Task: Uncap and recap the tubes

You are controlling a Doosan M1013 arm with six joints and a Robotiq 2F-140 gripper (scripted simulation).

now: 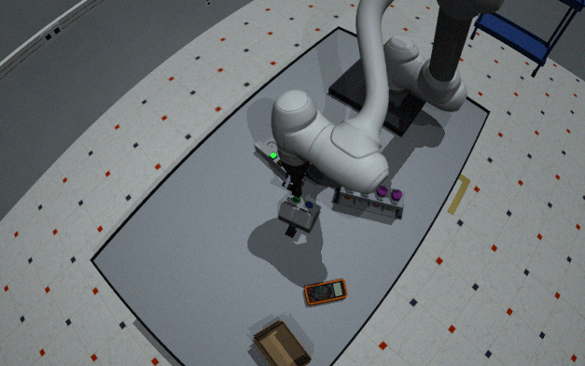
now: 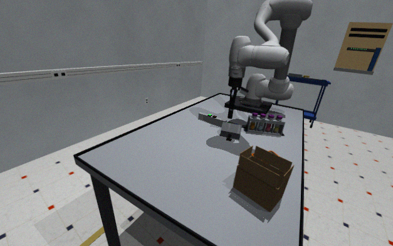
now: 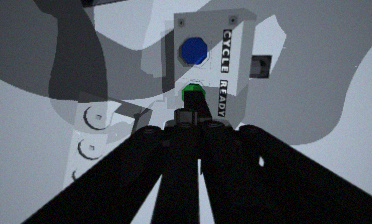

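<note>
The green key lies 70 mm below my hand. From my hand the other things lie so: blue key: 10 mm behind, 40 mm to the left, 70 mm below; key housing: 10 mm ahead, 20 mm to the left, 80 mm below; purple cap: 160 mm behind, 160 mm to the left, 20 mm below.
</note>
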